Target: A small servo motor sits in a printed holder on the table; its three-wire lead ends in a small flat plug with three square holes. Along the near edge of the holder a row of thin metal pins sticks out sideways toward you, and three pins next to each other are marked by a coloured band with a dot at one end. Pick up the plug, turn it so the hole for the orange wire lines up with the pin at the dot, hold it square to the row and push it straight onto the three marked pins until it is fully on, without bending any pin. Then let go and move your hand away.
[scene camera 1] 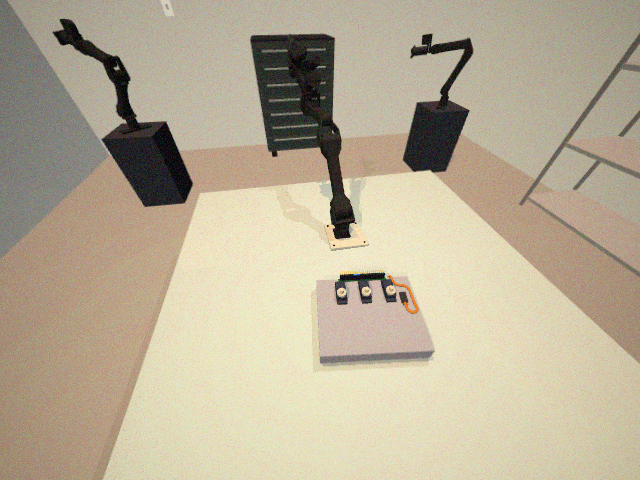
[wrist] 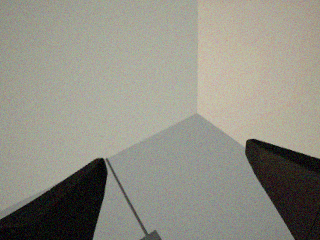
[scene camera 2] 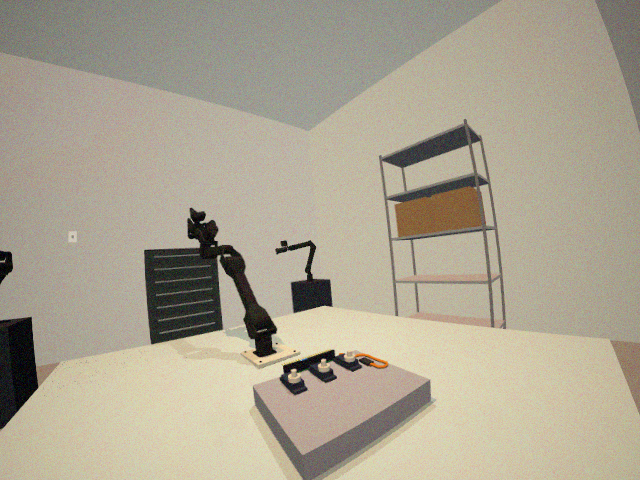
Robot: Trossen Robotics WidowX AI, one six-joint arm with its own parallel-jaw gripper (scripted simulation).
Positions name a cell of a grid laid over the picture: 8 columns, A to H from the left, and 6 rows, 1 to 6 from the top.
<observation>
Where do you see a grey printed holder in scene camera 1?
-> E5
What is the gripper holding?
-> Nothing.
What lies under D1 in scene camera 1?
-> The gripper.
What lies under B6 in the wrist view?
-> The gripper.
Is the gripper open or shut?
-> Open.
</observation>
